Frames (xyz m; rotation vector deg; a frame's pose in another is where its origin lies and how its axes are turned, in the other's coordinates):
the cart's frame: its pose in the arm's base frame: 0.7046 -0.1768 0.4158 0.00 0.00 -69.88
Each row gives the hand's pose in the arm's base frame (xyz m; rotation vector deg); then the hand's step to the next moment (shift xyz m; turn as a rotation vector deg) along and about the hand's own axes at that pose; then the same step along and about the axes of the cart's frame.
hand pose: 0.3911 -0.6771 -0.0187 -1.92 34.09 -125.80
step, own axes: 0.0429 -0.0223 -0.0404 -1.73 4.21 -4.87
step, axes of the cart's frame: -0.0149 -0.0510 -0.0339 0.13 3.26 -5.81
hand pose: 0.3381 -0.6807 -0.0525 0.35 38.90 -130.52
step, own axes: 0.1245 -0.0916 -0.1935 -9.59 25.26 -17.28
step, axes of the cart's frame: -0.1233 -0.1552 -0.1485 7.15 19.07 -24.78
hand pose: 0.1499 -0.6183 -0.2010 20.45 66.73 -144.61
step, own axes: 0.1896 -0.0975 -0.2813 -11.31 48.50 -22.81
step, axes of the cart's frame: -0.2886 -0.0948 -0.1797 20.02 26.49 -43.57
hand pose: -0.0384 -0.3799 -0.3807 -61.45 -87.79 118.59
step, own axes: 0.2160 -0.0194 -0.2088 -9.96 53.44 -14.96
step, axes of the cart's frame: -0.2664 0.1095 -0.0875 23.62 18.84 -47.61
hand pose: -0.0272 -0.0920 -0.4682 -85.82 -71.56 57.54
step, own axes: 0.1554 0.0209 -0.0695 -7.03 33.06 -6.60
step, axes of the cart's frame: -0.1005 0.1387 -0.0078 14.14 8.97 -30.09
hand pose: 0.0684 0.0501 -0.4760 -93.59 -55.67 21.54
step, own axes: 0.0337 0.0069 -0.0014 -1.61 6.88 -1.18
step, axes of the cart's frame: -0.0146 0.0311 0.0024 2.85 1.66 -6.36
